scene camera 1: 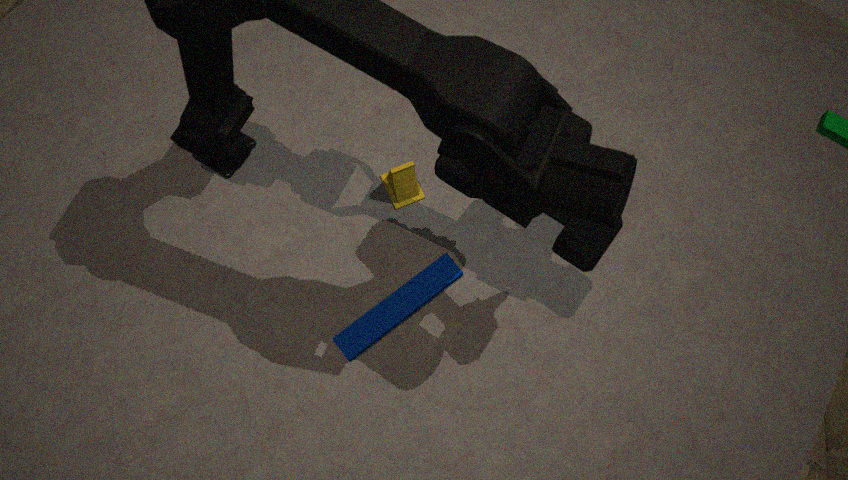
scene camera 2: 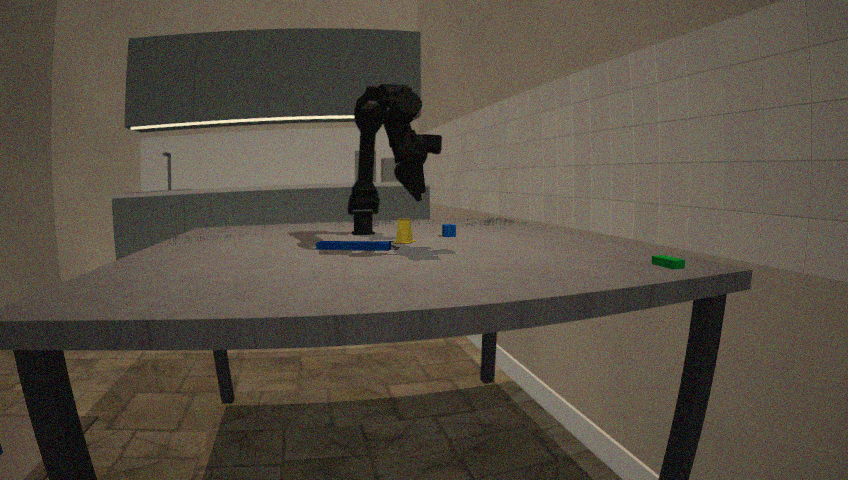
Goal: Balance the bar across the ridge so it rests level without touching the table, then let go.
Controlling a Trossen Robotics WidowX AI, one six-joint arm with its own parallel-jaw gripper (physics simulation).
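Frame: origin at the arm's base, x back, y right, z up, level; metres.
Seen in the pictures: gripper, fingertip midpoint: [scene camera 1: 537,217] [scene camera 2: 421,197]; arm's base at its link origin: [scene camera 1: 224,149] [scene camera 2: 363,233].
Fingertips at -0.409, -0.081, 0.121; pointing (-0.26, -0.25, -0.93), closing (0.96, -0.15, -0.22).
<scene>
Pixels of each thing's top centre, then the offset from my fingertips to it, as dx, dy, dz. Level surfaces: height alone.
- blue bar at its top centre: [scene camera 1: 398,305] [scene camera 2: 353,242] +0.092, +0.142, -0.105
- table at its surface level: dz -0.122
- small yellow ridge at its top centre: [scene camera 1: 402,168] [scene camera 2: 404,220] +0.173, +0.002, -0.064
- small blue cube at its top centre: [scene camera 2: 448,224] +0.265, -0.146, -0.088
- green block at its top centre: [scene camera 1: 845,128] [scene camera 2: 668,257] -0.331, -0.419, -0.105
The blue bar [scene camera 1: 397,306] [scene camera 2: 354,245] lies flat on the table [scene camera 1: 148,392] [scene camera 2: 357,291], apart from the ridge. The small yellow ridge [scene camera 1: 405,183] [scene camera 2: 404,231] stands upright on its wider base, with nothing on it. In scene camera 1 it is up from the bar's right end, and in scene camera 2 it is just right of the bar. My gripper [scene camera 2: 419,196] points down, open and empty, well above the table and a little to the right of the ridge in scene camera 2. In scene camera 1 the arm hides its fingertips.
A small blue cube [scene camera 2: 448,230] stands to the right of the ridge in scene camera 2; it does not show in scene camera 1. A green block [scene camera 1: 835,127] [scene camera 2: 667,261] lies far to the right, near the table's edge. The arm's shadows fall across the bar's surroundings.
</scene>
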